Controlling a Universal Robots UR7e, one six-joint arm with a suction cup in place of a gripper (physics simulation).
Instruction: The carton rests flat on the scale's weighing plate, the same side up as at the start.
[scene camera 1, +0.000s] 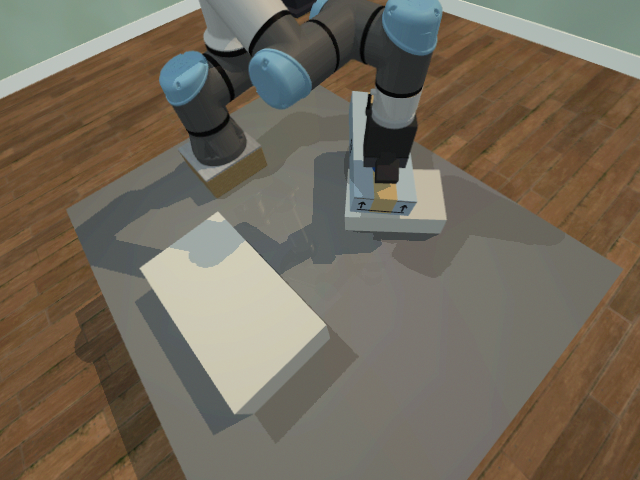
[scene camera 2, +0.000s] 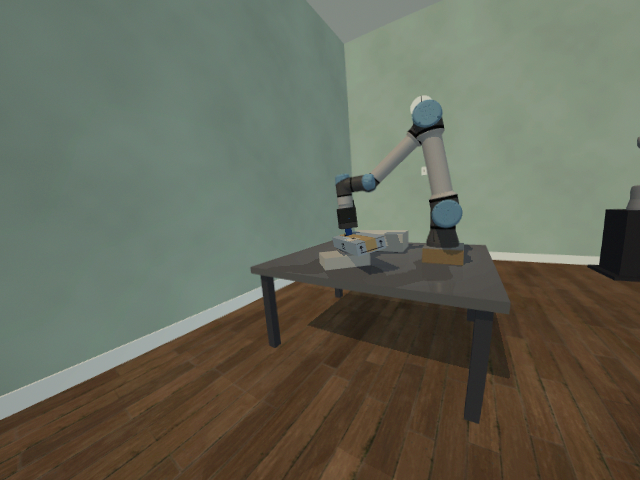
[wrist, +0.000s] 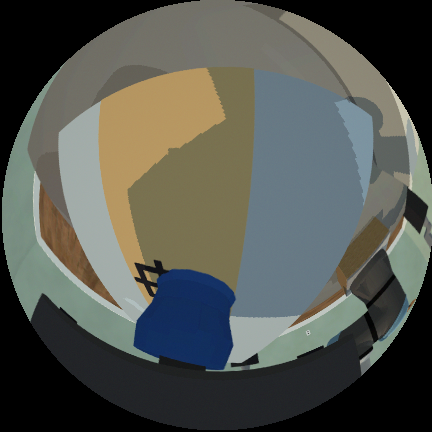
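Where they show: hand at its tool point: (wrist: 193, 276); arm's base at its link origin: (scene camera 1: 220, 146) (scene camera 2: 442, 245) (wrist: 367, 269).
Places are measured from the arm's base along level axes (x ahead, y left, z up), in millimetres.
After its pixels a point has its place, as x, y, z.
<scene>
A light blue carton (scene camera 1: 361, 188) {444, 87, 77} (scene camera 2: 367, 243) {278, 362, 67} (wrist: 295, 200) with a tan tape band hangs on my suction gripper (scene camera 1: 390, 142) (scene camera 2: 348, 232) (wrist: 185, 320). The dark blue cup meets its top off-centre, near one end. The arrows on its sides point up. In scene camera 1 it overlaps the left part of a small cream block (scene camera 1: 428, 196) {530, 235, -18} (scene camera 2: 341, 260) {438, 271, -36} and reaches back past it. A gap or contact between them cannot be told. A larger cream block (scene camera 1: 232, 310) {430, -258, 32} (scene camera 2: 399, 241) {235, -144, -11} (wrist: 350, 50) is apart from the carton. Neither block shows scale markings, so which is the scale is unclear.
The blocks are on a grey table (scene camera 1: 465, 335) {769, 34, -76} (scene camera 2: 289, 271) {665, 390, -76}. The arm's base stands on a wooden box (scene camera 1: 240, 173) {83, -10, -44} (scene camera 2: 442, 255) {-2, 85, -34} on this table. A dark stand (scene camera 2: 621, 242) is on the floor at the far right in scene camera 2.
</scene>
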